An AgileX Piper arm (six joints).
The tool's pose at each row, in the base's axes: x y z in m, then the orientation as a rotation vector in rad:
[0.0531, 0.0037, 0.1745, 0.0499, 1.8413, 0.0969]
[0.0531, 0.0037, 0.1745, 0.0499, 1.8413, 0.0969]
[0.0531, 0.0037, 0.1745, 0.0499, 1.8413, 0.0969]
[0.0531, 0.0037, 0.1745, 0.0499, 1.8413, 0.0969]
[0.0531, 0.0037, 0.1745, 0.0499, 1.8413, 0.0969]
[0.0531, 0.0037, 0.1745, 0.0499, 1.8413, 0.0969]
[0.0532, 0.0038, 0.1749, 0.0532, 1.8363, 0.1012]
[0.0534, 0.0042, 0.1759, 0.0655, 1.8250, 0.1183]
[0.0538, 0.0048, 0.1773, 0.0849, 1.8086, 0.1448]
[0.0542, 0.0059, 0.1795, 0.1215, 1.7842, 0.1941]
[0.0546, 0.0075, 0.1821, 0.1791, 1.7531, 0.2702]
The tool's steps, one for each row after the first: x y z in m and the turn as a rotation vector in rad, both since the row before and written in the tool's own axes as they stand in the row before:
[0.0000, 0.0000, 0.0000, 0.0000, 0.0000, 0.0000]
[0.0000, 0.0000, 0.0000, 0.0000, 0.0000, 0.0000]
[0.0000, 0.0000, 0.0000, 0.0000, 0.0000, 0.0000]
[0.0000, 0.0000, 0.0000, 0.0000, 0.0000, 0.0000]
[0.0000, 0.0000, 0.0000, 0.0000, 0.0000, 0.0000]
[-0.0004, 0.0001, 0.0000, -0.0015, -0.0049, 0.0045]
[-0.0010, 0.0005, -0.0001, -0.0059, -0.0107, 0.0174]
[-0.0014, 0.0008, 0.0001, -0.0089, -0.0153, 0.0273]
[-0.0021, 0.0014, -0.0001, -0.0158, -0.0216, 0.0516]
[-0.0023, 0.0021, -0.0001, -0.0231, -0.0249, 0.0810]

